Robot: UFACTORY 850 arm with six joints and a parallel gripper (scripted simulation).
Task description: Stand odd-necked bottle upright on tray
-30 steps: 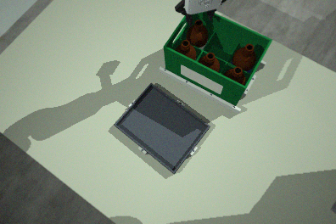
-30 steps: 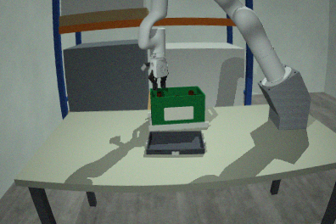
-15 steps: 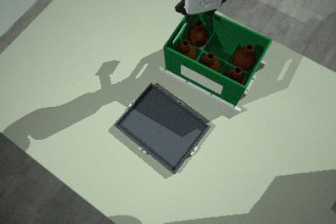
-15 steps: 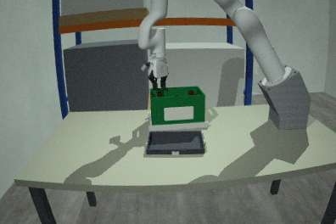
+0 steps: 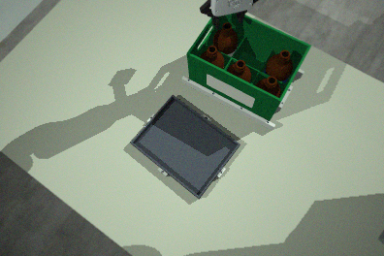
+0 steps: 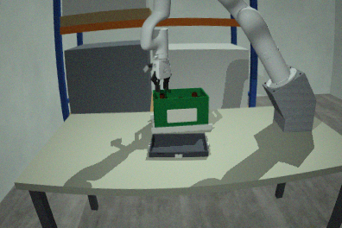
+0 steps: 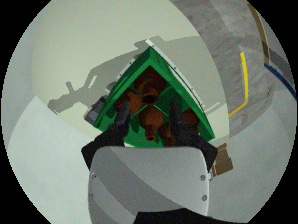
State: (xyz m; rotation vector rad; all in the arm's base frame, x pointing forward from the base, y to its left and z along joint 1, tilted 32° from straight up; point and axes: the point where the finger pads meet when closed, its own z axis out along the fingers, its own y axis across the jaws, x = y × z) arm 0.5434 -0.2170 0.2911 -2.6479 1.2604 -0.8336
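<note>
Right now the green crate is 80 mm behind my hand, 60 mm to the left of it and 120 mm below it. From my hand the other things lie so: dark grey tray (320 mm to the left, 190 mm below).
</note>
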